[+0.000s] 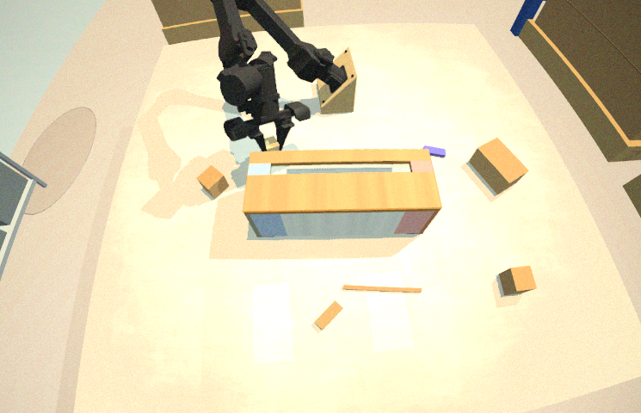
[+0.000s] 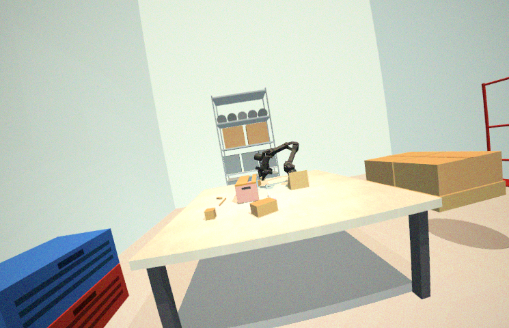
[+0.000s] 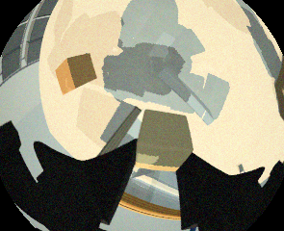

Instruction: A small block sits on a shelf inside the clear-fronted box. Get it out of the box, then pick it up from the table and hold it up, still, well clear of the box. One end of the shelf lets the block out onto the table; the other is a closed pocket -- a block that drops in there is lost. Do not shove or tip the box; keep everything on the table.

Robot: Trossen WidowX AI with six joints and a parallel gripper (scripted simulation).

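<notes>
The pale tan block lies 1 cm behind my gripper tip and 1 cm above it. The rest, counted from my gripper tip: box 9 cm ahead, 15 cm to the left, 1 cm below; flat piece 37 cm ahead, 8 cm to the left, 7 cm below; thin stick 33 cm ahead, 20 cm to the left, 7 cm below.
</notes>
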